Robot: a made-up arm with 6 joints. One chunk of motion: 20 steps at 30 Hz.
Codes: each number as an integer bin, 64 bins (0 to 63) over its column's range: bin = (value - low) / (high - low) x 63, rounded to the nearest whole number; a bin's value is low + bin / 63 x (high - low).
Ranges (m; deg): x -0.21..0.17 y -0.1..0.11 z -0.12..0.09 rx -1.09..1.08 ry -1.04..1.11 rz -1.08..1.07
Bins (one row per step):
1: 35 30 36 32 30 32
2: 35 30 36 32 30 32
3: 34 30 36 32 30 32
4: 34 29 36 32 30 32
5: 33 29 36 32 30 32
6: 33 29 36 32 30 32
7: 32 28 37 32 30 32
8: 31 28 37 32 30 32
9: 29 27 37 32 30 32
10: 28 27 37 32 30 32
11: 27 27 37 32 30 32
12: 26 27 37 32 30 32
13: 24 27 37 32 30 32
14: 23 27 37 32 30 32
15: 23 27 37 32 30 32
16: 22 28 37 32 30 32
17: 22 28 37 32 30 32
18: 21 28 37 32 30 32
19: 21 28 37 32 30 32
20: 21 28 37 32 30 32
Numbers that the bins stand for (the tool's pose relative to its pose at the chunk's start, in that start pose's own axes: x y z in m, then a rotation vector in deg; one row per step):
1: 0.0011 0.0000 0.0000 0.01 -0.02 0.01
2: 0.0011 0.0000 0.0000 0.01 -0.02 0.01
3: -0.0049 0.0000 0.0000 0.01 -0.02 0.01
4: -0.0049 -0.0033 0.0000 0.01 -0.02 0.01
5: -0.0110 -0.0033 0.0000 0.01 -0.02 0.01
6: -0.0110 -0.0033 0.0000 0.01 -0.02 0.01
7: -0.0170 -0.0067 0.0033 0.01 -0.02 0.01
8: -0.0230 -0.0067 0.0033 0.01 -0.02 0.01
9: -0.0351 -0.0100 0.0033 0.01 -0.02 0.01
10: -0.0411 -0.0100 0.0033 0.01 -0.02 0.01
11: -0.0471 -0.0100 0.0033 0.01 -0.02 0.01
12: -0.0532 -0.0100 0.0033 0.01 -0.02 0.01
13: -0.0652 -0.0100 0.0033 0.01 -0.02 0.01
14: -0.0713 -0.0100 0.0033 0.01 -0.02 0.01
15: -0.0713 -0.0100 0.0033 0.01 -0.02 0.01
16: -0.0773 -0.0067 0.0033 0.01 -0.02 0.01
17: -0.0773 -0.0067 0.0033 0.01 -0.02 0.01
18: -0.0833 -0.0067 0.0033 0.01 -0.02 0.01
19: -0.0833 -0.0067 0.0033 0.01 -0.02 0.01
20: -0.0833 -0.0067 0.0033 0.01 -0.02 0.01

